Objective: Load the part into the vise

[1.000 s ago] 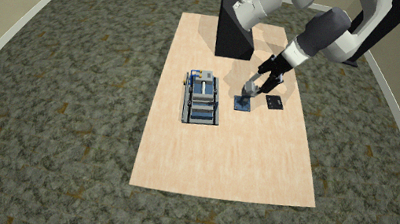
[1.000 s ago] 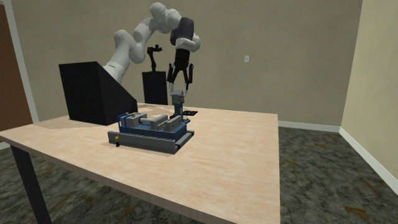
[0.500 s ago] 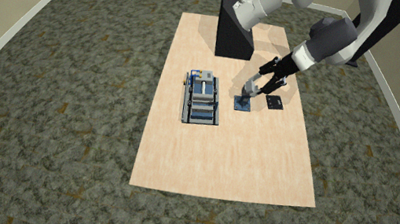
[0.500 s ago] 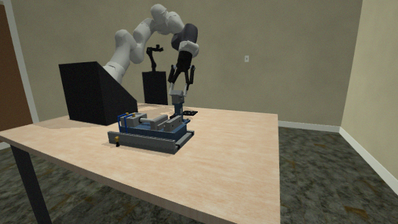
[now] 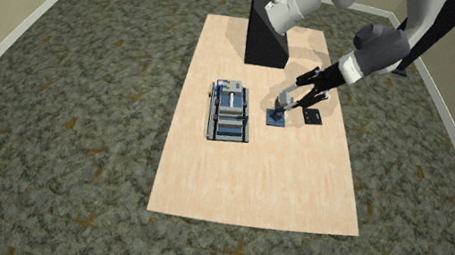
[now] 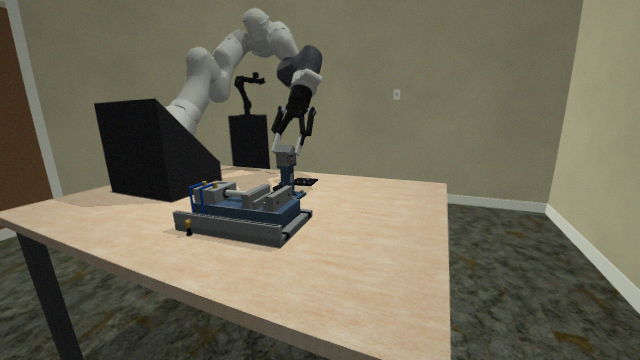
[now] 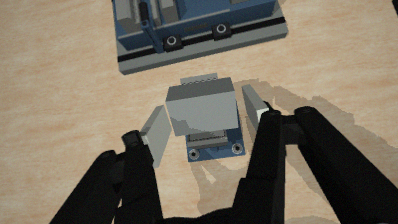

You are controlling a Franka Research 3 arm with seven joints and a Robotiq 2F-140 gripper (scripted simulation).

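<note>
Right now the grey part is 20 mm to the right of my hand and 20 mm below it. The rest, counted from my hand: black infeed plate: 60 mm behind, 180 mm to the left, 170 mm below; work stop: 90 mm ahead, 180 mm to the right, 80 mm below; moving jaw: 70 mm ahead, 230 mm to the right, 100 mm below.
</note>
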